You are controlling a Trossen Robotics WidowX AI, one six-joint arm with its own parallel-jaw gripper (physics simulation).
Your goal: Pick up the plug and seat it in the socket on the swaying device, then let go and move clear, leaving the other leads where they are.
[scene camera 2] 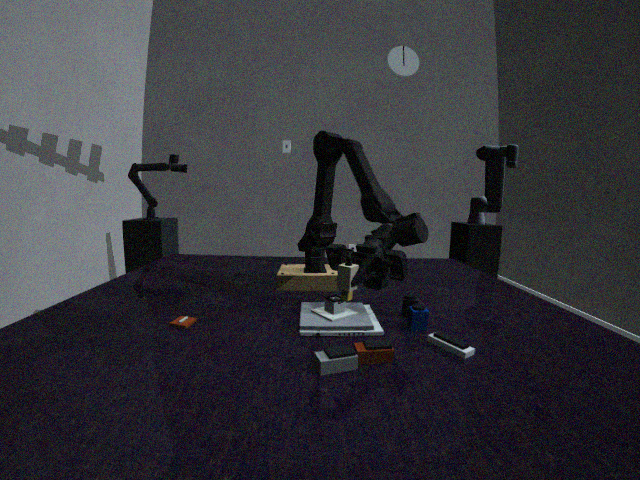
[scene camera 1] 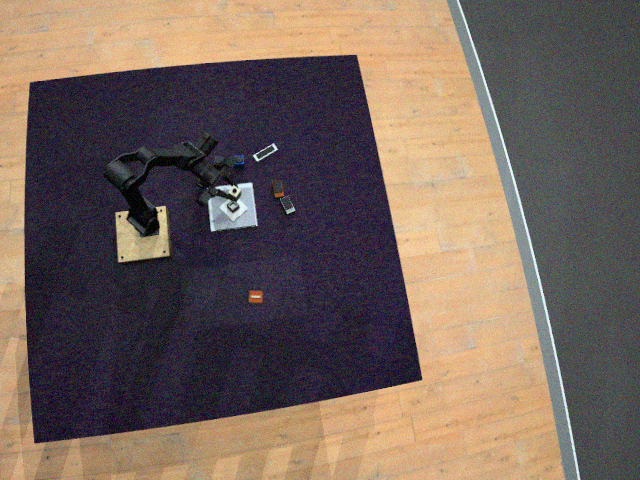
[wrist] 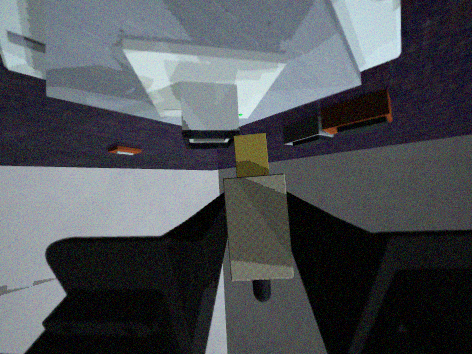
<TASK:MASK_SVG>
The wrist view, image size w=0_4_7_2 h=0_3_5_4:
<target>my gripper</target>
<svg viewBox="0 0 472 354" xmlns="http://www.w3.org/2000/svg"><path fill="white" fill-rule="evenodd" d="M224 193L162 236L69 237L50 244L45 251L45 258L67 295L42 322L46 330L41 333L24 354L205 354L228 238ZM286 191L291 251L327 354L472 354L472 230L371 233L339 219Z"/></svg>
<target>plug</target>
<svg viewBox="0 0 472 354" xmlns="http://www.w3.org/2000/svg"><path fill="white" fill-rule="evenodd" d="M233 136L237 177L223 179L231 280L251 280L253 282L254 297L259 302L267 302L271 297L270 280L294 277L285 174L269 175L266 133Z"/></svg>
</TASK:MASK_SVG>
